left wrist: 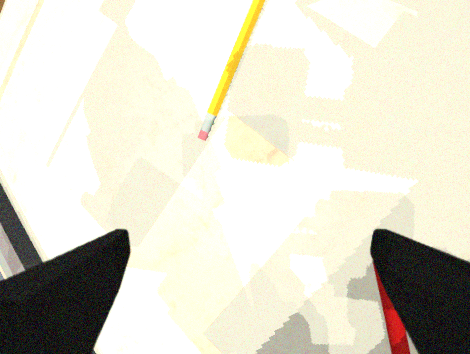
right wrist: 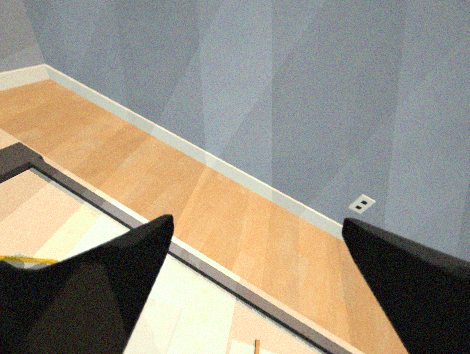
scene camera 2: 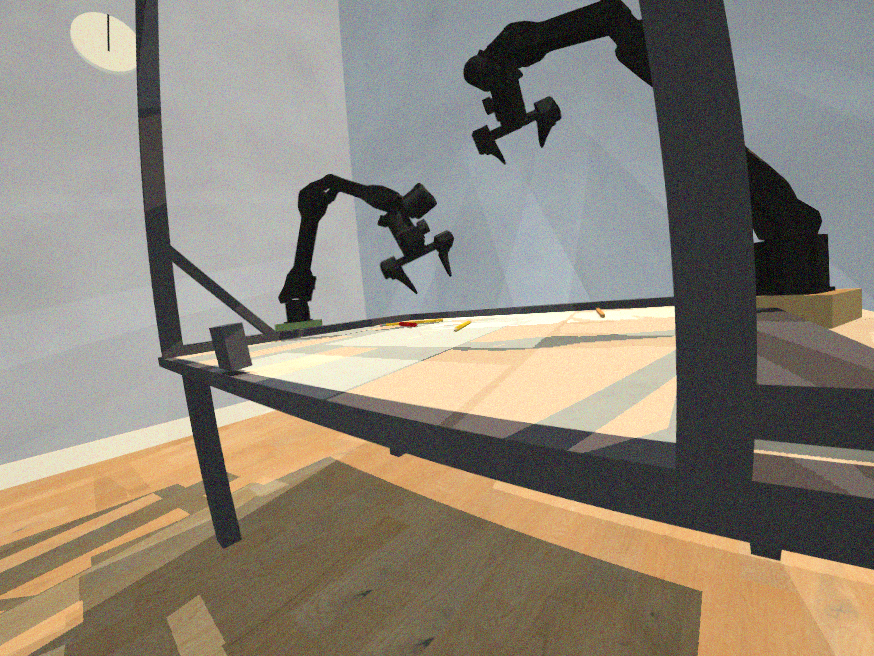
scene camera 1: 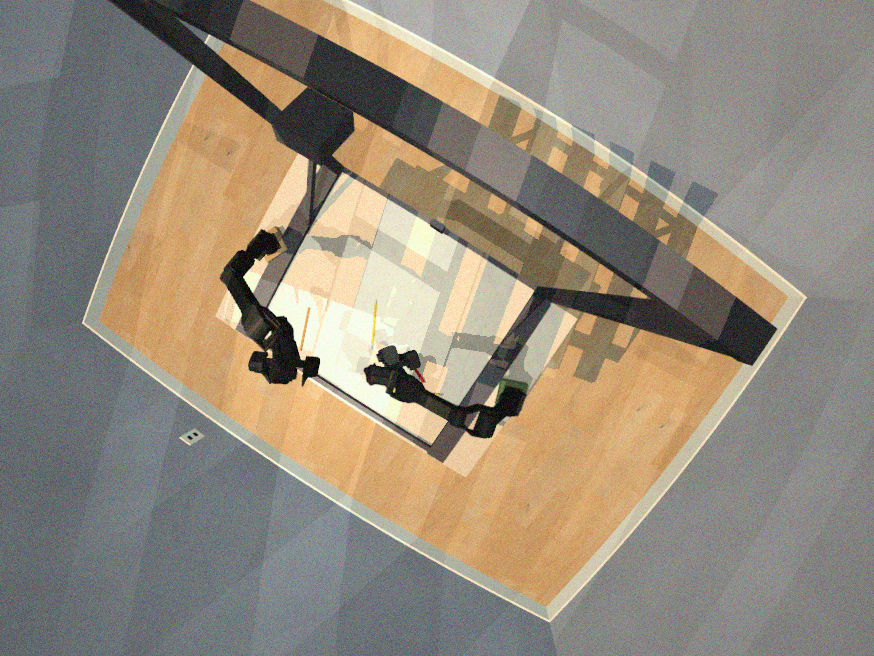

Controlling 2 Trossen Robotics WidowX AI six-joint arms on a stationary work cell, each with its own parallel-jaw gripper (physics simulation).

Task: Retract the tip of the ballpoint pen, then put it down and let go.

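Frame: origin at the left arm's base, x up, y right, z ahead, level; centimetres.
Where they show: left gripper, fingertip midpoint: (left wrist: 251,241) (scene camera 2: 434,284); right gripper, fingertip midpoint: (right wrist: 257,224) (scene camera 2: 523,155) (scene camera 1: 286,384); left arm's base at its link origin: (scene camera 2: 298,321) (scene camera 1: 511,395); right arm's base at its link origin: (scene camera 2: 790,293) (scene camera 1: 270,244).
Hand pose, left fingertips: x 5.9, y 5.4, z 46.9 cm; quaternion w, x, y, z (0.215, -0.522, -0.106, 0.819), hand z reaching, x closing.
Each offset is from my left fingertips to the top centre of the thing.
The red ballpoint pen @[dx -8.5, dy -3.8, dz -9.4 cm] (scene camera 1: 419,374) (scene camera 2: 408,324) (left wrist: 395,325) lies on the table. In the left wrist view it is partly hidden behind the right-hand finger and cut by the lower picture edge; its tip cannot be made out. My left gripper (scene camera 2: 432,283) (left wrist: 251,241) is open and empty, raised above the table near the pen and apart from it. In scene camera 1 its arm covers part of the pen. My right gripper (scene camera 2: 523,154) (right wrist: 257,224) is open and empty, high above the table's edge, far from the pen.
A yellow pencil @[dx -8.8, dy +9.9, dz +8.9 cm] (scene camera 1: 374,324) (scene camera 2: 462,325) (left wrist: 235,60) lies near the pen. Another yellow stick @[dx -9.0, dy -12.7, dz -12.7 cm] (scene camera 2: 430,321) (right wrist: 30,259) lies behind the pen in scene camera 2. An orange stick @[dx -9.0, dy +2.1, dz +35.9 cm] (scene camera 1: 304,328) (scene camera 2: 600,312) (right wrist: 257,346) lies near the right arm. A dark block @[dx -4.0, dy +49.5, dz -8.1 cm] (scene camera 1: 437,225) (scene camera 2: 230,346) stands at the table's edge.
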